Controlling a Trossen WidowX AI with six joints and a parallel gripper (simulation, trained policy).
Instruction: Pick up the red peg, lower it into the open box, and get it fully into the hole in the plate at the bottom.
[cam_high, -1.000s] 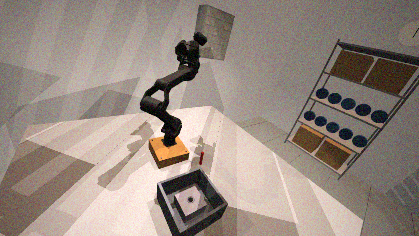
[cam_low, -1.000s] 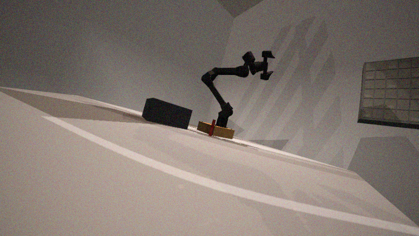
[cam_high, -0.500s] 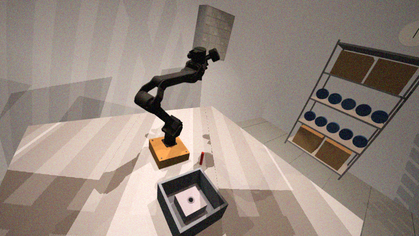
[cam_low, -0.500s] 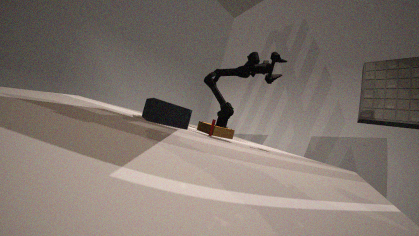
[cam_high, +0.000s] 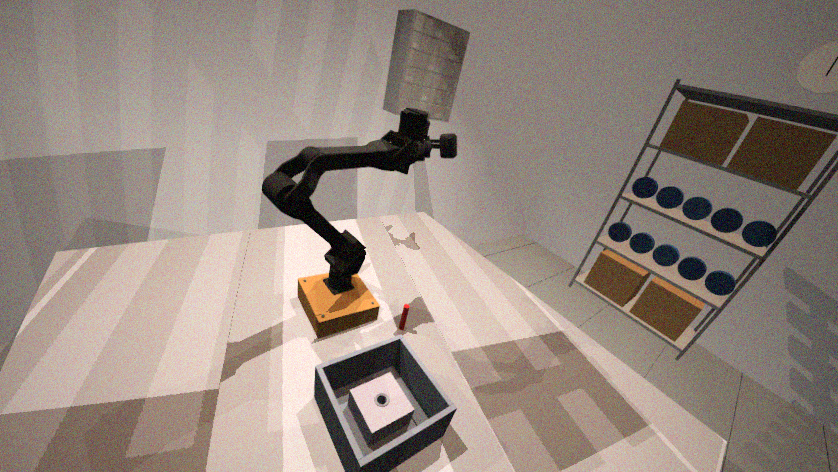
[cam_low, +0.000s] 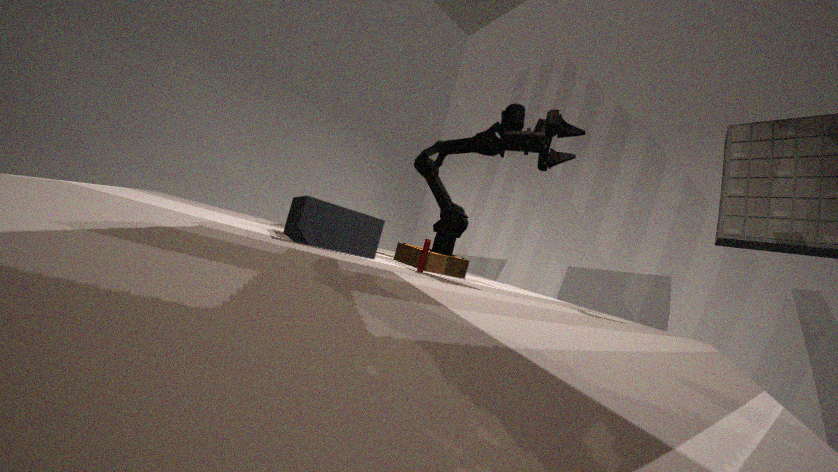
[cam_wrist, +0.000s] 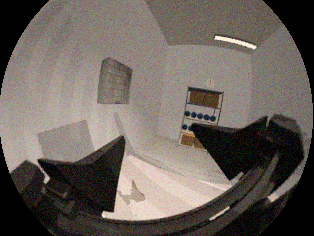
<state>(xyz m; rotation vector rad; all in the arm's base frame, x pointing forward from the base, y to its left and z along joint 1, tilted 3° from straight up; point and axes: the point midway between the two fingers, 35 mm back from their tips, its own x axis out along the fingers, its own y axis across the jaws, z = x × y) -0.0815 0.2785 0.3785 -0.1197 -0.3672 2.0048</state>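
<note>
Now: the red peg 250 mm ahead of my gripper tip, 220 mm to the right of it and 390 mm below it. The rest, counted from my gripper tip: dark grey box (410 mm ahead, 410 mm to the right, 410 mm below); then plate (410 mm ahead, 410 mm to the right, 390 mm below).
</note>
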